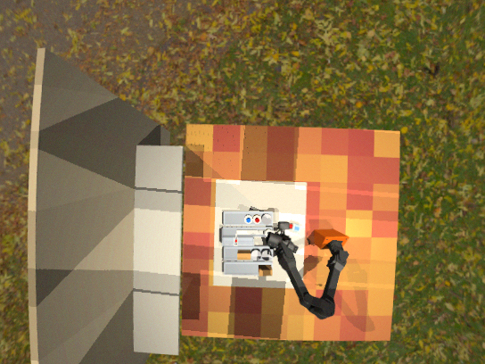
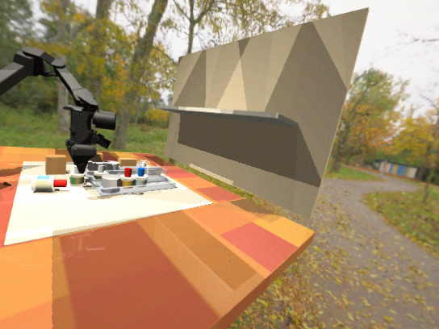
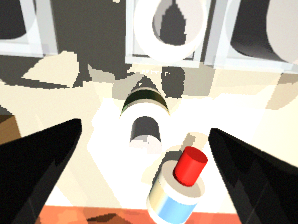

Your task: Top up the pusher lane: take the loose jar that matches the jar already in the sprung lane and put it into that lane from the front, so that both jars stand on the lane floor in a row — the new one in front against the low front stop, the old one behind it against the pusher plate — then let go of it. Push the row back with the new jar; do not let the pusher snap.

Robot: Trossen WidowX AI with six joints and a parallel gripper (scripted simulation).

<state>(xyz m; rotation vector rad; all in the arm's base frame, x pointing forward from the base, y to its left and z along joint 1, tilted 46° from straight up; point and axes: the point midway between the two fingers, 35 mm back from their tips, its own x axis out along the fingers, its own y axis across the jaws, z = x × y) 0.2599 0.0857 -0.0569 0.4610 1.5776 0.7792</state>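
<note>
The red-capped jar lies 150 mm ahead of my gripper tip, 70 mm to the right of it and 10 mm below it. Also, from my gripper tip: brown block (70 mm behind, 140 mm to the left, 20 mm below); blue-capped jar (190 mm ahead, 60 mm to the right, 10 mm below); pusher plate (170 mm ahead, 50 mm to the left).
</note>
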